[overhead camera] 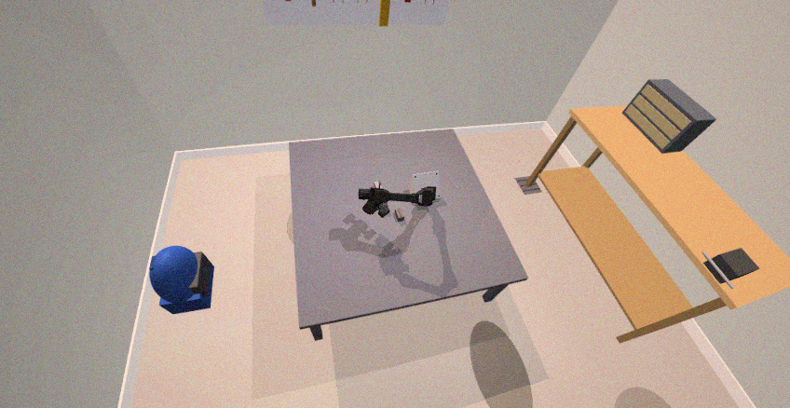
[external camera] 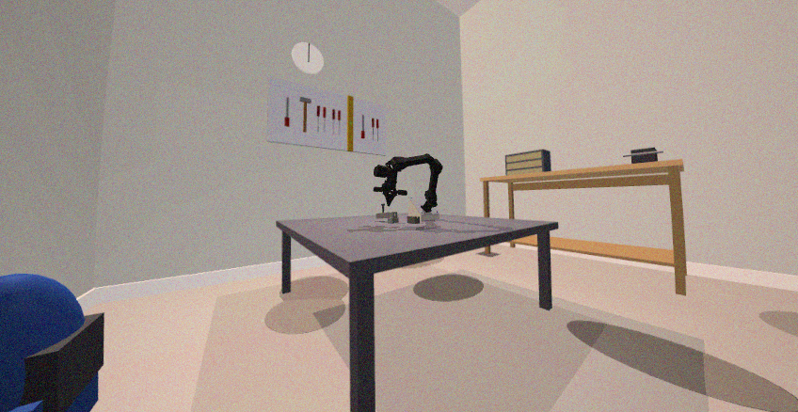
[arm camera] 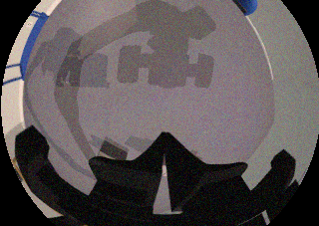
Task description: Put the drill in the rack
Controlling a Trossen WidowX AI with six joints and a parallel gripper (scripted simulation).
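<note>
My gripper tip is 110 mm past the drill, 120 mm to the left of it and 60 mm above it.
</note>
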